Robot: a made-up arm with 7 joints.
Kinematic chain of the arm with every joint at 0, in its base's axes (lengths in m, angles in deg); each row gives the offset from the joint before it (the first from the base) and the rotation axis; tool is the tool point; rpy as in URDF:
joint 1: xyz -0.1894 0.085 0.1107 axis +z
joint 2: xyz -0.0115 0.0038 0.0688 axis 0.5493 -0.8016 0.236
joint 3: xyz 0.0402 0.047 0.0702 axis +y
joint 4: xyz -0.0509 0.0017 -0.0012 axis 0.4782 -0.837 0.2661
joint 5: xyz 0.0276 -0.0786 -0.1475 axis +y
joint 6: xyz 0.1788 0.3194 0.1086 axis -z
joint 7: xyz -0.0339 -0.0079 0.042 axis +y
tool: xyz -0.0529 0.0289 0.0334 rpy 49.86 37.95 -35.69
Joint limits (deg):
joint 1: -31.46..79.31
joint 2: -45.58..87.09
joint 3: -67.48..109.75
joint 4: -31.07..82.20
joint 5: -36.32..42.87
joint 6: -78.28..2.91
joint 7: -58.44..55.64
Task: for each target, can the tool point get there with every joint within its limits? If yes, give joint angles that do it. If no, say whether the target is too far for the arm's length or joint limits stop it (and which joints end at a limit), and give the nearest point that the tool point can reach.
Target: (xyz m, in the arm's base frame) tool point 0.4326 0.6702 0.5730
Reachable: no: too far | nearest point 0.1310 0.3864 0.3852 | short by 0.455 m
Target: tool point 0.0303 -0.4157 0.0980
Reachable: no: joint limits stop it (at a limit: joint 1, joint 2, joint 4, joint 6, joint 7) | nearest point -0.1404 -0.3248 0.1952 | short by 0.216 m
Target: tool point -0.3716 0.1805 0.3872
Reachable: yes | joints 67.95 48.95 -28.11 -18.13 11.41 -30.18 -42.85
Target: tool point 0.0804 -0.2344 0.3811
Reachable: no: joint limits stop it (at a limit: joint 1, joint 2, joint 4, joint 6, joint 7) | nearest point -0.0645 -0.2217 0.3802 | short by 0.145 m
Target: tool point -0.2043 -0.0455 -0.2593
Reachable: no: joint limits stop it (at a limit: joint 1, joint 2, joint 4, joint 5, joint 6, joint 7) | nearest point -0.2923 0.0390 -0.1553 | short by 0.160 m
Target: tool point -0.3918 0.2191 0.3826
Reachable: yes | joints 32.70 13.81 -40.48 34.21 5.99 -36.44 -2.11
